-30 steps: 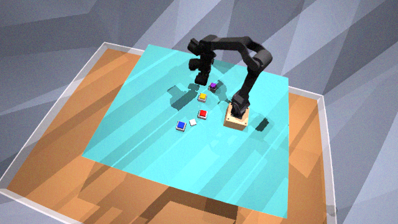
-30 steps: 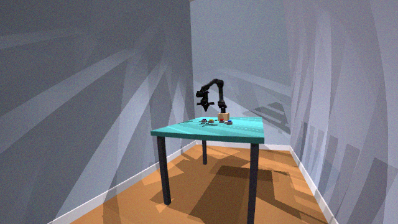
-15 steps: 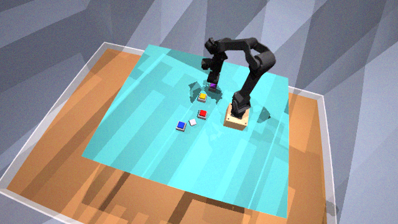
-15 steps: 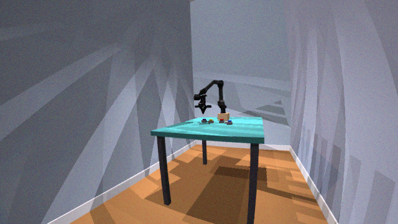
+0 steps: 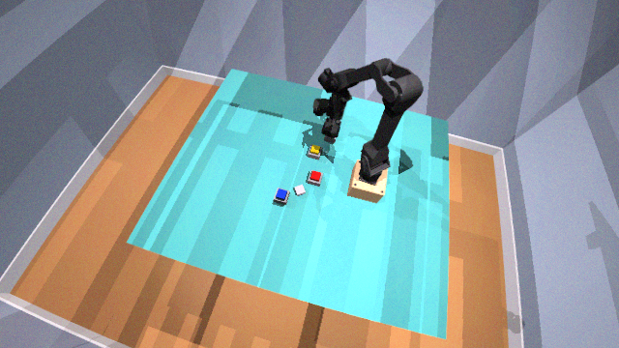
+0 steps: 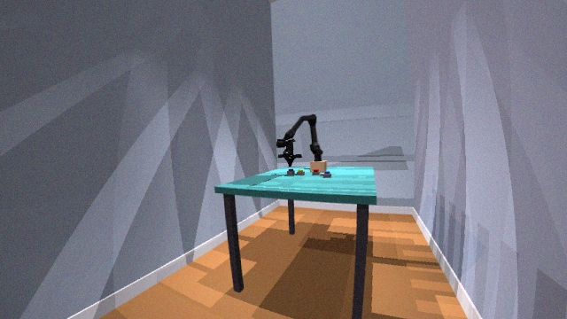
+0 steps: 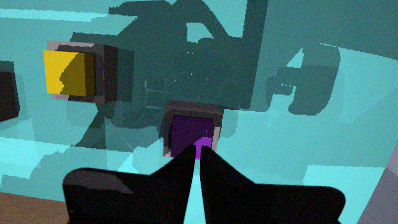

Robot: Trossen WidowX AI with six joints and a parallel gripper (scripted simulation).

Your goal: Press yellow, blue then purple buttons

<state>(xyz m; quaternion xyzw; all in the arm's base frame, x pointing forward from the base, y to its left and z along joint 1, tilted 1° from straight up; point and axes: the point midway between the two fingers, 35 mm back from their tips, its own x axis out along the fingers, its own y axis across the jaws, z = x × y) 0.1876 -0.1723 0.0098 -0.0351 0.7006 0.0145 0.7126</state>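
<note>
The purple button lies 3 cm below my gripper tip. From my gripper tip the other things lie so: red button 1 cm behind, 22 cm to the left, 3 cm below; then small white block 3 cm ahead, 28 cm to the left, 5 cm below; then yellow button 3 cm ahead, 11 cm to the left, 3 cm below.
</note>
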